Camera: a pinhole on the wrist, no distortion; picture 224 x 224 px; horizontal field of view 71.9 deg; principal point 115.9 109.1 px. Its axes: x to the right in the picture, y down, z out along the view. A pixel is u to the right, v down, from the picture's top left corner.
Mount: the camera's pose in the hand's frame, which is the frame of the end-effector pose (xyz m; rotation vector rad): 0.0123 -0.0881 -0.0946 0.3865 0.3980 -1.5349
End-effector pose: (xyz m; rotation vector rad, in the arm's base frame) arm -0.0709 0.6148 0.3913 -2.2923 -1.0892 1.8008
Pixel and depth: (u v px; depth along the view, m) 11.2 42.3 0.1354
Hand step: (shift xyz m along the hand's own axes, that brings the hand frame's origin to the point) -0.0452 -0.0726 0.0686
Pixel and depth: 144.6 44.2 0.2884
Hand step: -0.1070 -0.2737 0.1336
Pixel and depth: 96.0 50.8 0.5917
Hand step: -0.2068 -0.3055 0.4627
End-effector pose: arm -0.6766 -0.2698 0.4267 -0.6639 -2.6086 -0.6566
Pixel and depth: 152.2 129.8 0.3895
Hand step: 0.0671 -0.3552 0.2028
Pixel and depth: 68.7 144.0 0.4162
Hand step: 0.1095 -0.1760 0.3309
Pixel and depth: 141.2 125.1 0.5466
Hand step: 0.0726 -0.4288 0.3416
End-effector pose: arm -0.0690 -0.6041 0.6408 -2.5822 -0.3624 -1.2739
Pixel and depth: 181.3 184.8 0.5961
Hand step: 0.3082 -0.5950 0.3052
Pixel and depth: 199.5 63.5 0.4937
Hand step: -0.1305 -0.5597 0.2114
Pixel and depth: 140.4 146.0 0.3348
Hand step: 0.0946 -0.2952 0.1731
